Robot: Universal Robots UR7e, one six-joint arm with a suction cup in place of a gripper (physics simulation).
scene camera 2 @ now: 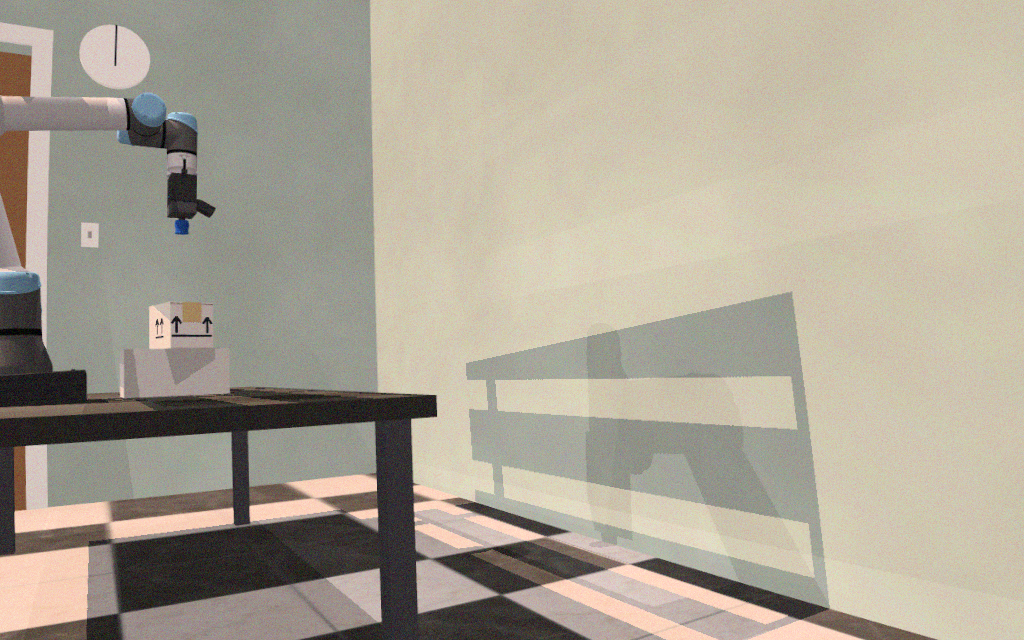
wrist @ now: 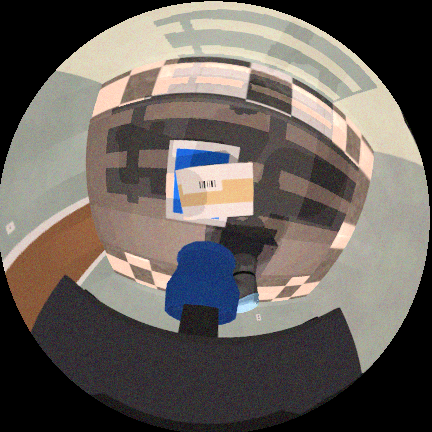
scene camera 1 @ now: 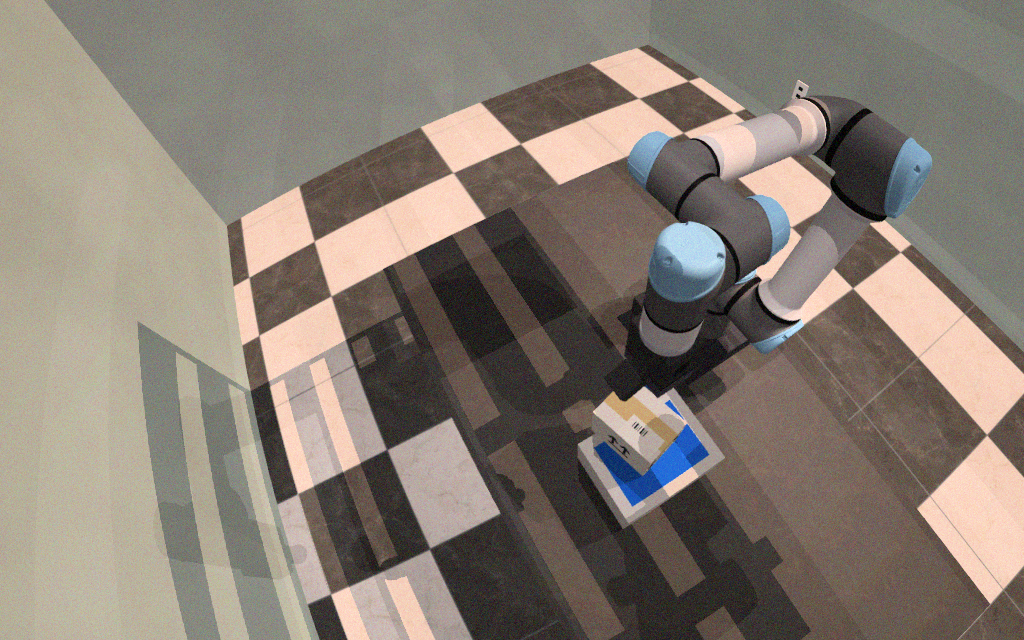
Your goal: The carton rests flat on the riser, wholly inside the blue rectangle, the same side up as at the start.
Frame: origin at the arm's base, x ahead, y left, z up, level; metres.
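Seen in the pictures: hand, its tool point: [scene camera 2: 181, 233] [wrist: 205, 264]; arm's base, origin of its link: [scene camera 2: 13, 376] [wrist: 240, 264] [scene camera 1: 706, 313].
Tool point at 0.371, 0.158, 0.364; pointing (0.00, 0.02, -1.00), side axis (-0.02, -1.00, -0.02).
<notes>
Offsets run from my tool point to a thing's top centre, as dx, dy, dz.
The white carton with a tan tape band {-0.003, +0.000, -0.189} [scene camera 1: 638, 430] [scene camera 2: 181, 326] [wrist: 216, 192] sits flat on the pale riser {-0.014, +0.053, -0.304} [scene camera 1: 610, 483] [scene camera 2: 211, 369] [wrist: 171, 160]. Its arrows point up in scene camera 2. It is turned relative to the blue rectangle {-0.014, +0.053, -0.304} [scene camera 1: 668, 471] [wrist: 200, 157] and appears to reach past one edge of it, on the right in the wrist view. Blue shows at the rectangle's upper and left parts there; the carton hides the rest. My gripper, a blue suction cup [scene camera 2: 181, 227] [wrist: 206, 248], is open and empty, well above the carton. Its tip is hidden in scene camera 1.
The riser stands on the dark-edged table [scene camera 2: 332, 406], near the arm's base [scene camera 2: 45, 386]. Walls rise around the room, with a brown door [scene camera 2: 16, 150] behind the arm. Striped shadows fall across the table and the cream wall [scene camera 2: 641, 135].
</notes>
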